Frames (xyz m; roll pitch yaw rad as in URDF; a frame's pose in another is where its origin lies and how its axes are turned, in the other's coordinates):
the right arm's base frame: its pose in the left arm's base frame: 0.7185 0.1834 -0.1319 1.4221 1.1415 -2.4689
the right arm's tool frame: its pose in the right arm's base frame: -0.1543 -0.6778 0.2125 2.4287 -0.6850 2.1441
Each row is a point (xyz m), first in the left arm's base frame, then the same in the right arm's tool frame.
Working: the left arm's base frame: its pose in the right arm's tool frame: 0.8286 0.4478 0.9618 -1.5588 0.1345 -2.3801

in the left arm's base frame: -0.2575 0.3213 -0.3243
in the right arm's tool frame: 0.8238 0.8859 0.6741
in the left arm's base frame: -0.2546 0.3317 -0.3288
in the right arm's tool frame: 0.8197 0.8881 0.6634
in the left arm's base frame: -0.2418 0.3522 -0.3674
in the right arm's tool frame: 0.7861 0.9090 0.6409
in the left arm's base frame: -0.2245 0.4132 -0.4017
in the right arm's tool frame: 0.7565 0.9272 0.5777
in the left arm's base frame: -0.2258 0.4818 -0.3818
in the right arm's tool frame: 0.7784 0.9194 0.5102
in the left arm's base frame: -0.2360 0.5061 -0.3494
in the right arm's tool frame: 0.8106 0.9049 0.4878
